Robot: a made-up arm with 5 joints.
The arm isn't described. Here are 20 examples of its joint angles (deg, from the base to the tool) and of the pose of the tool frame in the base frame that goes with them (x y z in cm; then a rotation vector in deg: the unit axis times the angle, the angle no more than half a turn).
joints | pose
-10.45 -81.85 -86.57 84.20 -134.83 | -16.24 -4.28 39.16 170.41 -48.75 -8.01
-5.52 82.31 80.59 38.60 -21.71 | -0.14 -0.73 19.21 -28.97 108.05 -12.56
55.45 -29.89 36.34 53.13 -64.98 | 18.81 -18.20 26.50 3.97 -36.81 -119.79
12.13 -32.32 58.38 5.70 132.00 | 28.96 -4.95 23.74 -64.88 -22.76 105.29
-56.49 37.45 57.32 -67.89 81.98 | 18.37 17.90 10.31 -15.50 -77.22 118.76
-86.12 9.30 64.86 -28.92 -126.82 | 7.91 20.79 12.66 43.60 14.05 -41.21
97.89 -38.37 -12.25 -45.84 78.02 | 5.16 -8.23 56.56 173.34 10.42 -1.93
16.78 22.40 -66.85 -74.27 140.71 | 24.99 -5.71 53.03 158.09 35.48 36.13
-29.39 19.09 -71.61 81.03 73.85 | 31.58 14.07 43.16 -24.66 -64.80 89.59
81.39 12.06 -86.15 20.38 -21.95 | 9.19 -19.09 57.71 -72.72 -134.91 -40.15
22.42 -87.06 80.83 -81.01 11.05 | 14.80 -3.57 37.74 -46.89 -170.94 -0.53
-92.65 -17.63 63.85 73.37 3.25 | 5.97 11.35 16.54 -23.81 22.91 90.83
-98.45 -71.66 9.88 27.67 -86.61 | 5.30 8.11 49.65 123.90 8.50 5.20
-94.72 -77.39 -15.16 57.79 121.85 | 6.60 -1.20 50.27 31.01 143.80 -73.65
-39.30 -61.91 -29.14 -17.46 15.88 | -0.30 -5.61 56.46 -36.95 158.74 11.72
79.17 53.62 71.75 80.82 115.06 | 6.19 0.55 17.69 116.71 -11.69 20.80
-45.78 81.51 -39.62 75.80 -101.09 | 24.68 18.64 3.27 -27.89 7.56 -56.92
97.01 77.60 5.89 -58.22 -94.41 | 2.92 -27.51 2.32 -0.15 90.43 141.59
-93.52 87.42 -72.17 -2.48 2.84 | 3.93 41.81 14.63 62.03 -58.38 77.72
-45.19 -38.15 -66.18 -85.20 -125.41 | -3.45 -10.06 49.24 -86.66 5.01 -67.99
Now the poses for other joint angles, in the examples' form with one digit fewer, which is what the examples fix.
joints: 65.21 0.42 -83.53 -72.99 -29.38
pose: 6.8 -1.1 55.6 35.2 118.7 -60.5
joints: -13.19 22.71 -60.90 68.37 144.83
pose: 38.0 7.3 39.7 -72.6 -34.7 136.6
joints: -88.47 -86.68 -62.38 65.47 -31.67
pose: 5.9 -21.5 43.4 153.1 -83.2 4.4
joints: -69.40 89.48 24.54 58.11 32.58
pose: 7.3 2.0 3.2 -31.0 86.1 79.9
